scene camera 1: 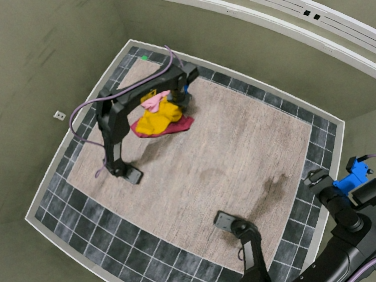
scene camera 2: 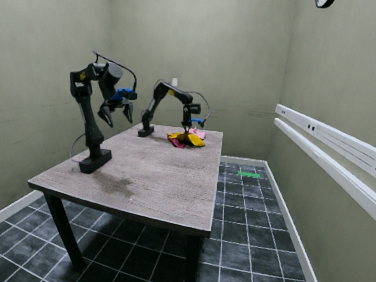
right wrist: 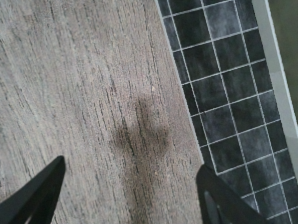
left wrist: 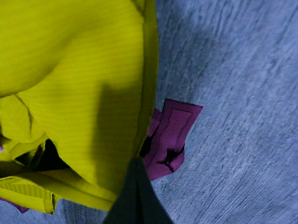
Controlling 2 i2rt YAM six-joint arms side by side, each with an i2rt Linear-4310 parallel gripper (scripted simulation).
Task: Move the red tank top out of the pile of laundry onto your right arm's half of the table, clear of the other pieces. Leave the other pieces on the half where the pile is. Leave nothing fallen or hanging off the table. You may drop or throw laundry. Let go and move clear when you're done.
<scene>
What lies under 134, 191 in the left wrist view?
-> My left gripper.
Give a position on a yellow piece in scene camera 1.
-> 150, 123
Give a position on a yellow piece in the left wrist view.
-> At 88, 82
</scene>
